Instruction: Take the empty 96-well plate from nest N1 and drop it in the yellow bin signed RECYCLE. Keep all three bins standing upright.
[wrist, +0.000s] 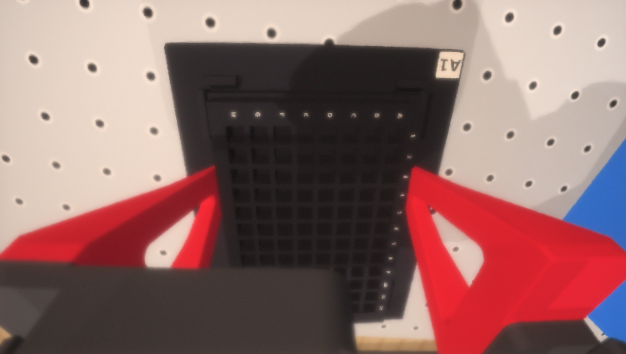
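The black 96-well plate (320, 202) lies flat in its black nest (270, 65), below a tag reading A1 (449, 65). Its wells look empty, and small white letters and numbers run along two of its edges. My gripper (313, 177) has its red fingertips against the plate's two long sides, near row 3, and looks shut on the plate. The plate still sits down between the nest's raised corners. The dark gripper body hides the plate's lower left part. The yellow bin signed RECYCLE does not show in the wrist view.
The nest stands on a pale pegboard (125, 100) with dark round holes. A blue surface (602, 200) shows at the right edge, beside the right finger. A strip of light wood (395, 343) shows at the bottom. Shadows fall across the nest and the board.
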